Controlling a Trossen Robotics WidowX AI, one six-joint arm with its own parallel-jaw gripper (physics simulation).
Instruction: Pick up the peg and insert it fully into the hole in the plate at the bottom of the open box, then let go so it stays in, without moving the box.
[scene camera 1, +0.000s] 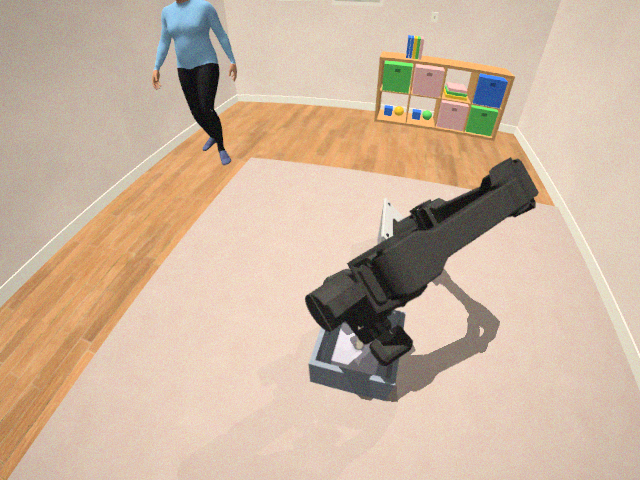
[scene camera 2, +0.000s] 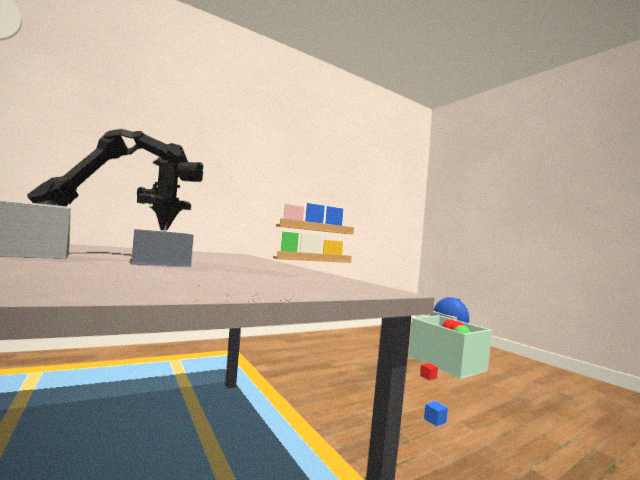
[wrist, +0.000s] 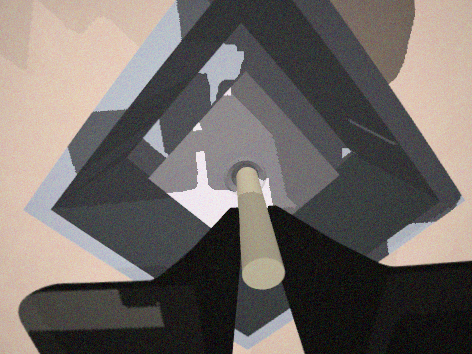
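Where they show: gripper, fingertip midpoint: (scene camera 1: 360, 336) (scene camera 2: 164, 230) (wrist: 253, 215); arm's base at its link origin: (scene camera 1: 400, 234) (scene camera 2: 42, 221).
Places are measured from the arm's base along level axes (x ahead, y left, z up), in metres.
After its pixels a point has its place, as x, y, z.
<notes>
The pale yellow-beige round peg (wrist: 256, 230) {0.303, -0.076, 0.027} (scene camera 1: 359, 344) {0.315, -0.080, -0.017} is between the fingers, its lower end over or in the round hole (wrist: 244, 164); how deep it sits cannot be told. A dark crescent of the hole shows beyond the peg. The light plate (wrist: 307, 175) {0.340, -0.055, -0.041} (scene camera 1: 342, 350) {0.321, -0.112, -0.041} lies at the bottom of the open blue-grey box (wrist: 100, 235) {0.255, -0.145, -0.005} (scene camera 1: 351, 381) {0.387, -0.087, -0.033} (scene camera 2: 162, 248) {0.293, -0.159, -0.048}. My black gripper (wrist: 253, 215) {0.309, -0.082, 0.004} (scene camera 1: 368, 343) {0.309, -0.082, 0.004} (scene camera 2: 164, 227) {0.309, -0.082, 0.004} is shut on the peg and points down. In scene camera 2, the fingertips are at the box's rim, and the near wall hides the plate and hole.
The box walls surround the peg and the fingertips. The box stands on the pale table (scene camera 1: 217, 310) {0.244, -0.430, -0.099} (scene camera 2: 310, 310) {0.440, -0.695, -0.115}. A grey block (scene camera 2: 33, 232) {-0.013, -0.051, -0.031} stands by the arm's base. A white panel (scene camera 1: 385, 222) {0.011, -0.045, 0.042} stands behind the arm. A person (scene camera 1: 191, 41) and a cubby shelf (scene camera 1: 444, 59) are beyond the table.
</notes>
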